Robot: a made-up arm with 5 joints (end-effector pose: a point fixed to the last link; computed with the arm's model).
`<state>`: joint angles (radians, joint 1 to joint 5).
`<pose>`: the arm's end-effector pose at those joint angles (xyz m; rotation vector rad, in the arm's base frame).
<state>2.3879 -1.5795 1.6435 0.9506 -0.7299</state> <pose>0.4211 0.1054 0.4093 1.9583 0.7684 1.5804</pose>
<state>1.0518 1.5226 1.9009 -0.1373 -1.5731</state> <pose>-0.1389 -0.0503 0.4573 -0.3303 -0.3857 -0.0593</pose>
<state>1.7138 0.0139 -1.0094 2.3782 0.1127</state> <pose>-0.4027 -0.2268 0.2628 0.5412 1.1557 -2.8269</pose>
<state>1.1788 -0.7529 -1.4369 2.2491 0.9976</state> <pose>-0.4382 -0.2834 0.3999 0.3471 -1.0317 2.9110</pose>
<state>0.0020 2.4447 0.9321 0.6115 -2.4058</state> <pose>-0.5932 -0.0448 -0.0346 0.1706 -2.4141 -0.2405</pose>
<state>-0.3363 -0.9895 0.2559 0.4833 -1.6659</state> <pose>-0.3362 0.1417 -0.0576 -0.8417 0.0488 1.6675</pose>
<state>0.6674 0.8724 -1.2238 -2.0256 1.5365</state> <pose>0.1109 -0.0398 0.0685 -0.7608 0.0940 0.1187</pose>
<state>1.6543 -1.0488 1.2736 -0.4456 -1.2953</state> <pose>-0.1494 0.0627 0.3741 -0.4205 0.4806 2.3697</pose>
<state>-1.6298 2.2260 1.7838 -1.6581 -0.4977</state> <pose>0.2581 -0.3377 -0.2321 1.2700 -0.8877 -0.4597</pose>
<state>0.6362 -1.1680 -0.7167 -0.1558 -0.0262</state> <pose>0.0891 -0.2465 -0.0216 -1.3716 1.2265 0.0612</pose>
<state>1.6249 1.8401 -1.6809 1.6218 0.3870</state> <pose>-0.1742 0.2619 0.4683 -0.9409 -1.1725 0.6666</pose>
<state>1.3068 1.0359 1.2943 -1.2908 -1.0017</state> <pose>0.0165 -0.1896 0.1858 -0.4742 0.9567 0.0839</pose>
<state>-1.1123 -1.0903 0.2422 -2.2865 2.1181</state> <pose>-0.0376 0.1487 -0.4297 0.8704 1.6609 0.3531</pose>
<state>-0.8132 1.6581 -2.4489 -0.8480 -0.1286</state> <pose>-0.2466 0.2457 -0.3064 -0.5726 0.4180 2.3299</pose>
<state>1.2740 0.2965 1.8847 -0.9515 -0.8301</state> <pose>0.0366 -0.0736 0.4151 -0.9932 -0.0111 0.1944</pose>
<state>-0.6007 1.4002 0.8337 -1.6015 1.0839</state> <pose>-0.3705 -0.4813 -0.1863 0.4307 -0.5681 -1.9091</pose>
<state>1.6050 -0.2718 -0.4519 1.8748 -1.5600</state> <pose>0.2092 -0.3310 0.1728 1.4097 0.3452 -0.3917</pose>
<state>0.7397 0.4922 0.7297 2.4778 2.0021</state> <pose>-0.3078 0.0984 -0.0216 2.0200 2.2797 -0.4729</pose>
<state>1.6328 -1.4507 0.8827 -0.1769 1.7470</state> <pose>0.4011 -0.0344 0.5004 -0.6886 -0.1301 -0.2015</pose>
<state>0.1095 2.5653 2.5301 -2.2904 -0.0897</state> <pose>-0.5715 -0.2055 -0.1064 0.1070 1.9648 -1.6397</pose>
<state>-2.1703 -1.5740 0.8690 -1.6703 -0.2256</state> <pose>0.1302 0.1471 0.0338 1.1145 0.2881 2.2558</pose>
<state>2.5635 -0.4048 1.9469 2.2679 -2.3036</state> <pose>0.1636 -0.4758 0.3709 1.6189 -1.8933 0.4587</pose>
